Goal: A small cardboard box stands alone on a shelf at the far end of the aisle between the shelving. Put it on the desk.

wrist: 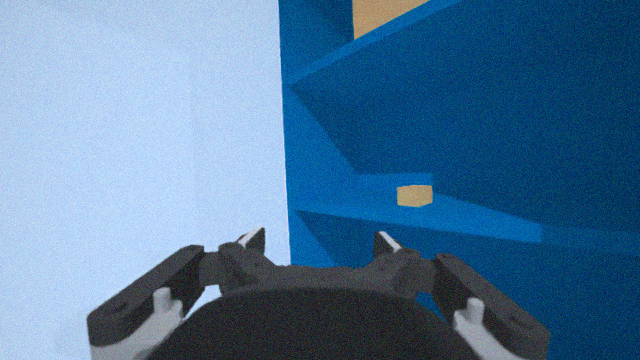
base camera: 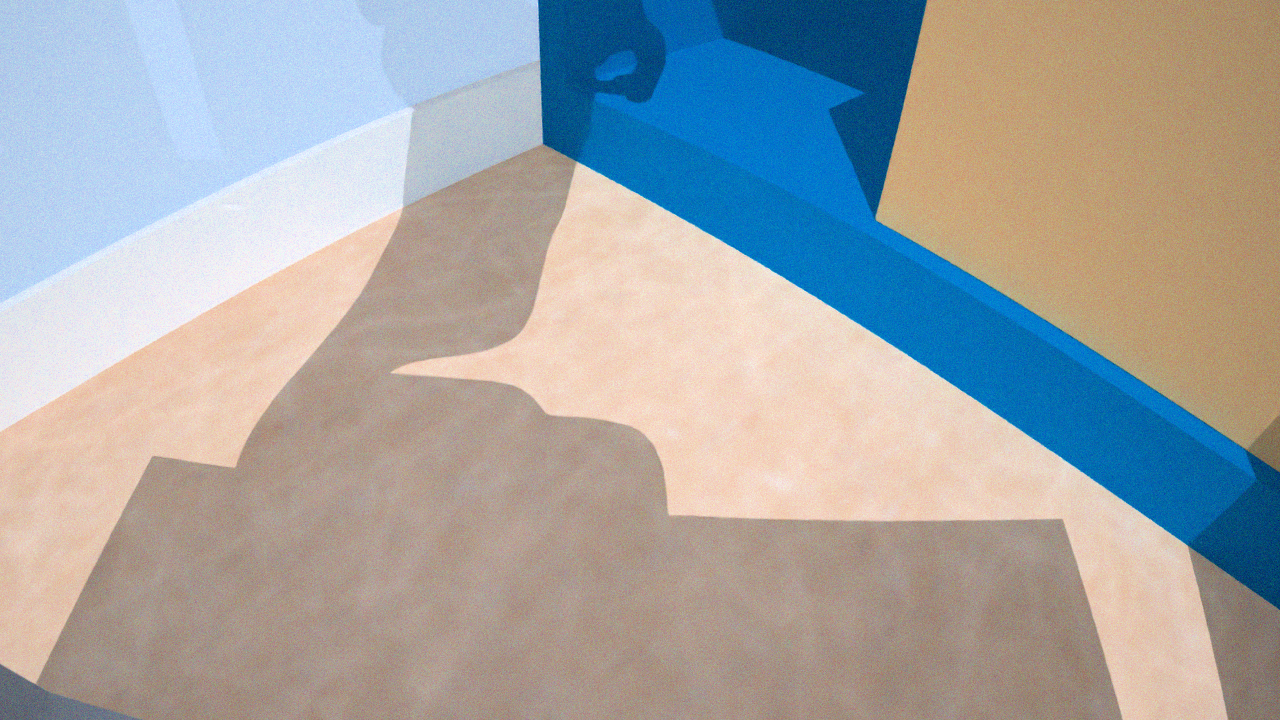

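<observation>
A small cardboard box stands alone on a blue shelf in the wrist view, right of the middle. My gripper is open, with nothing between its fingers. The box shows beyond the fingertips, above and to the right of the right fingertip, at a distance from it. The desk does not show in either view.
A pale blue wall stands on the left and meets the blue shelving at a corner. A large cardboard box stands on the bottom shelf. Another cardboard box shows on an upper shelf. Shadows of the robot fall on the floor.
</observation>
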